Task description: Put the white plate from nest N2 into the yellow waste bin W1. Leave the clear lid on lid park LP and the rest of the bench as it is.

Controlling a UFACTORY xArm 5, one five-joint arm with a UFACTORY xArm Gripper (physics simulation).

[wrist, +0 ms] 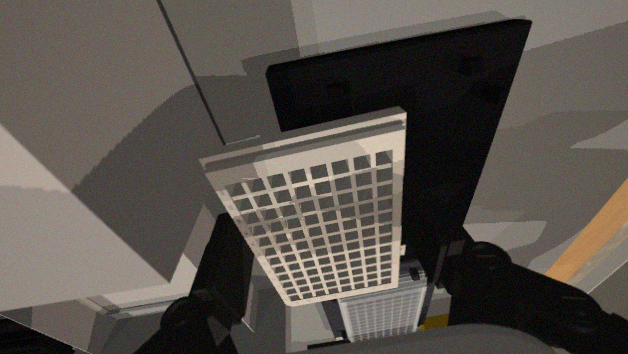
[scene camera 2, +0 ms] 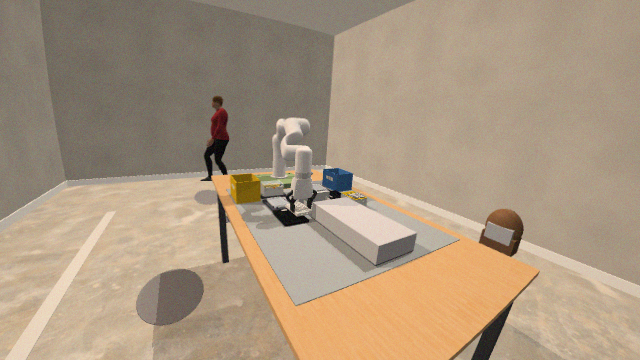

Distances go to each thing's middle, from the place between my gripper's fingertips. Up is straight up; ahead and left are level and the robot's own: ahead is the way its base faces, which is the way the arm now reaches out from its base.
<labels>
I see the white plate (wrist: 394, 311) 19 cm behind my hand, 5 cm to the right of it and 2 cm below it.
</labels>
